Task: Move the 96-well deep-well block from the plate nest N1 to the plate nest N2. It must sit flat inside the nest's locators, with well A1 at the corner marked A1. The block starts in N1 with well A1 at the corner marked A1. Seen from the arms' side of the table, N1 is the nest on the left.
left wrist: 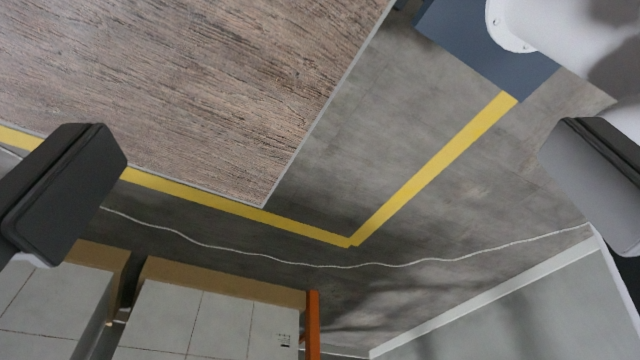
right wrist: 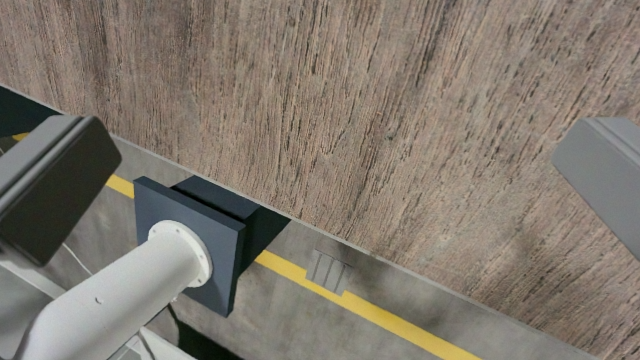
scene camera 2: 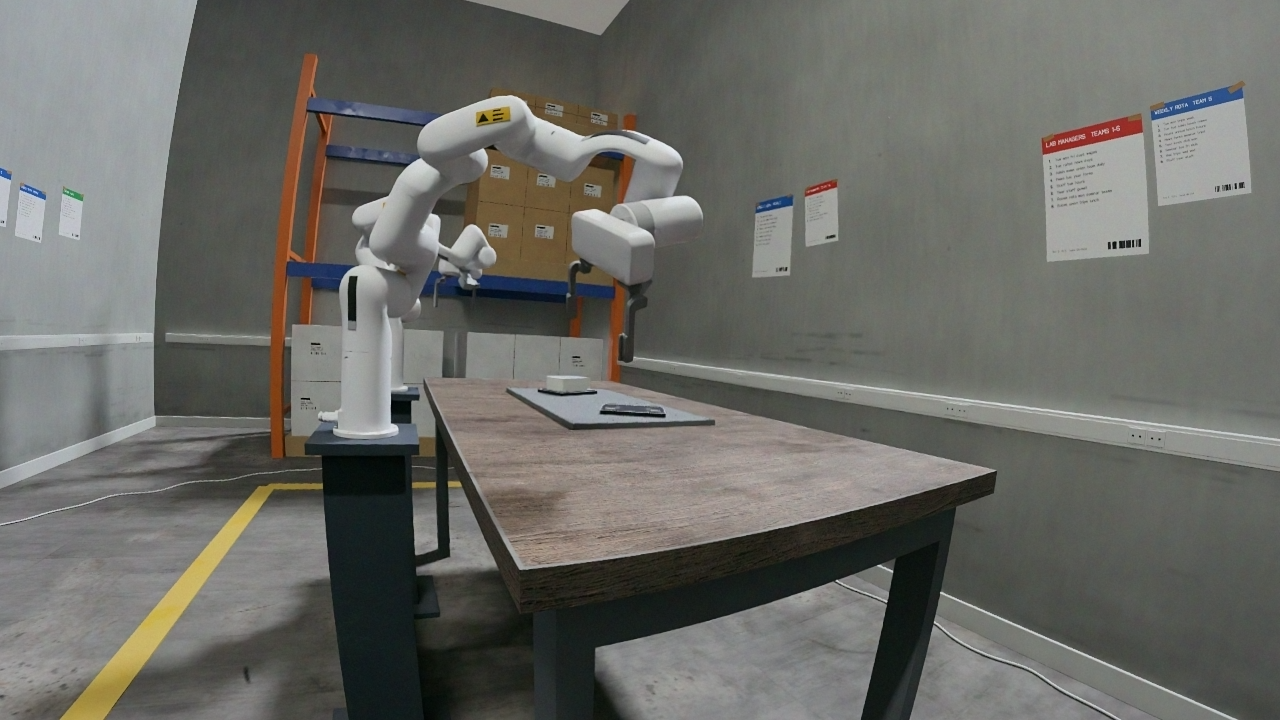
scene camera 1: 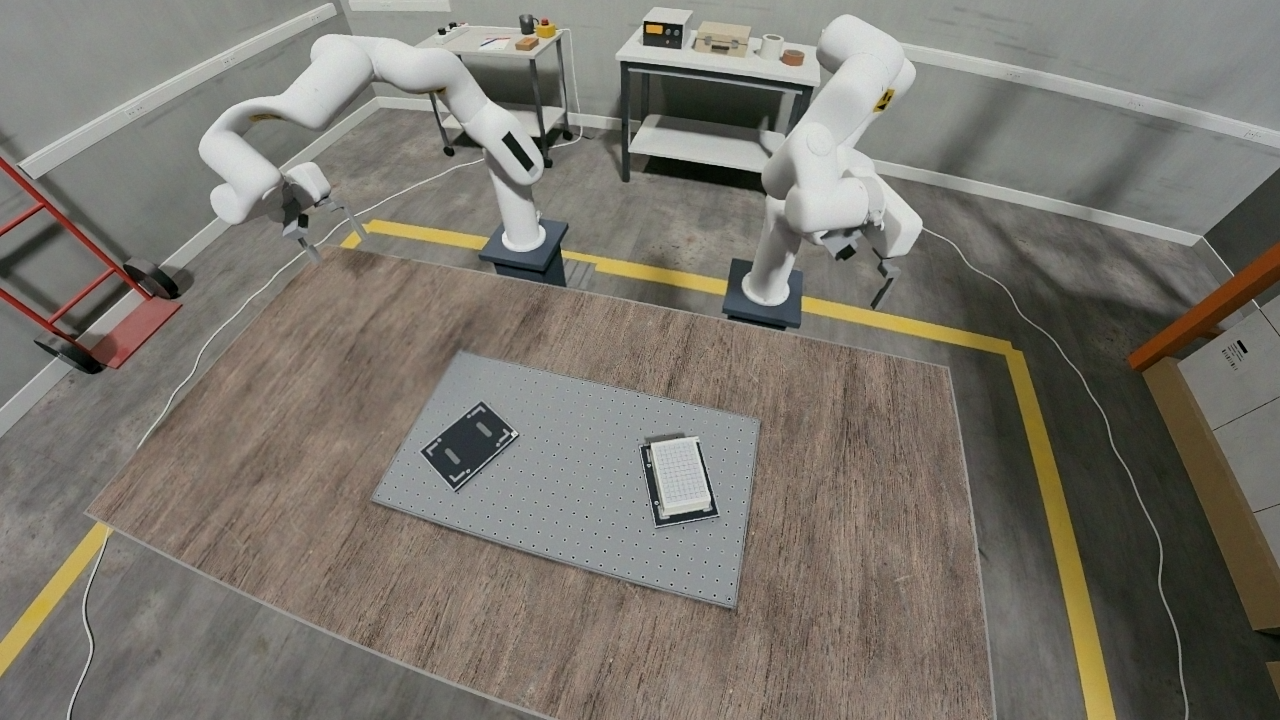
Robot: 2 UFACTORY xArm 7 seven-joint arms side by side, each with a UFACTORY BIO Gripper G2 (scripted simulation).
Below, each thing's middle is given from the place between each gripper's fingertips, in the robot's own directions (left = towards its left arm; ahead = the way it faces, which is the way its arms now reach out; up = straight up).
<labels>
The white deep-well block [scene camera 1: 680,481] lies 85 cm to the left of my right hand, 22 cm ahead of it and 17 cm below it. The rest, counted from my right hand: nest N2 [scene camera 1: 473,448]: 44 cm to the left, 27 cm ahead, 20 cm below; nest N1 [scene camera 1: 691,515]: 85 cm to the left, 22 cm ahead, 20 cm below.
My left hand is 37 cm short of the white deep-well block, 22 cm to the left of it and 25 cm above it. The rest, counted from my left hand: nest N2: 42 cm ahead, 64 cm to the right, 28 cm below; nest N1: 37 cm ahead, 22 cm to the right, 28 cm below.
</labels>
